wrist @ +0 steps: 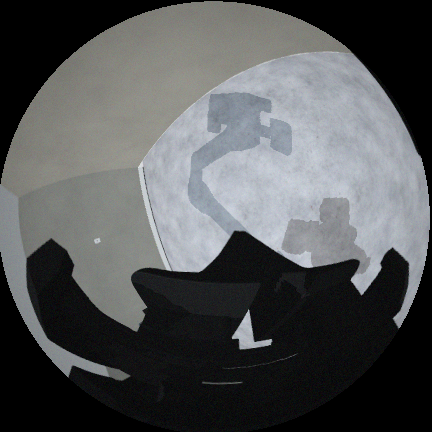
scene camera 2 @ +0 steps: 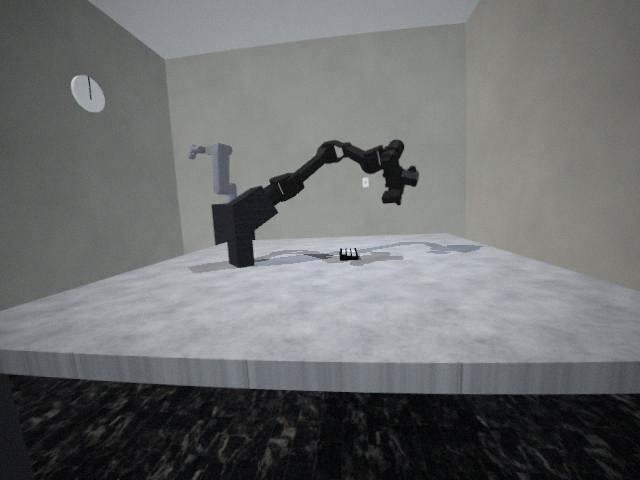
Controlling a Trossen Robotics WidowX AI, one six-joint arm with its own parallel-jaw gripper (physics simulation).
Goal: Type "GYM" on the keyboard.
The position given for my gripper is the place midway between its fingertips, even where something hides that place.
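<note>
My own gripper [scene camera 2: 399,204] is there to be seen, and the wrist view shows me that same gripper [wrist: 238,235] as well.
</note>
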